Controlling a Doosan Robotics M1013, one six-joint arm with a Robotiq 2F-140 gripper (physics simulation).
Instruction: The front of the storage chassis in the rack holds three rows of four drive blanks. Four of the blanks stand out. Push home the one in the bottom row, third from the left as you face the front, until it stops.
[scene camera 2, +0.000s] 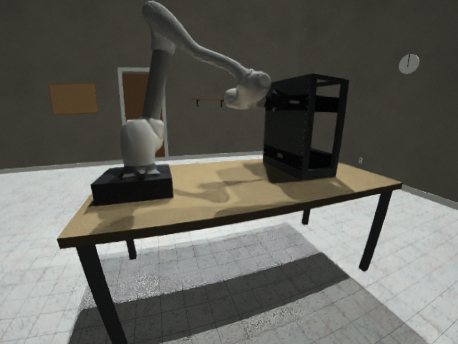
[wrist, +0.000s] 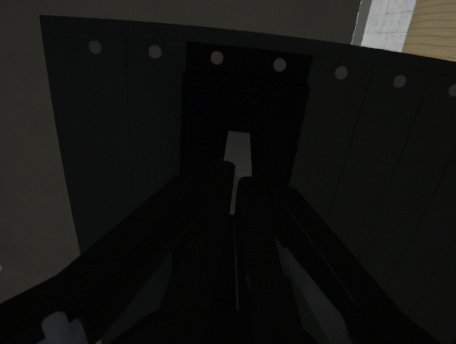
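Pixels of known places: gripper, fingertip midpoint: (scene camera 2: 298, 102) (wrist: 236, 149); arm's base, origin of the base link: (scene camera 2: 140, 174).
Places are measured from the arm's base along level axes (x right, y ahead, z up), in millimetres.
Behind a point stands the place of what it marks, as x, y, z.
The black rack (scene camera 2: 286, 122) @[71, 903, 247] (wrist: 90, 125) @[195, 881, 492] stands on the table, and its front faces the arm. The storage chassis (scene camera 2: 327, 104) @[272, 1037, 370] (wrist: 202, 107) @[220, 862, 400] is a very dark block high in the rack. In the wrist view it lies between lighter grey panels. Faint outlines of blanks show near its top, but it is too dark to tell which ones stand out. My gripper (scene camera 2: 273, 102) (wrist: 236, 149) @[191, 867, 372] is shut and empty, its pale fingertips together in front of the chassis face. Its fingers hide the lower middle of the chassis, including the bottom row. I cannot tell whether the tips touch a blank.
Blank grey panels (wrist: 345, 130) @[213, 878, 289] flank the chassis, with a row of round holes along the rack's edge. A second dark unit (scene camera 2: 320, 160) @[267, 1041, 21] sits low in the rack. The wooden table (scene camera 2: 240, 200) @[327, 400, -93] carries the rack and the arm's black base (scene camera 2: 132, 187) @[127, -50, -21].
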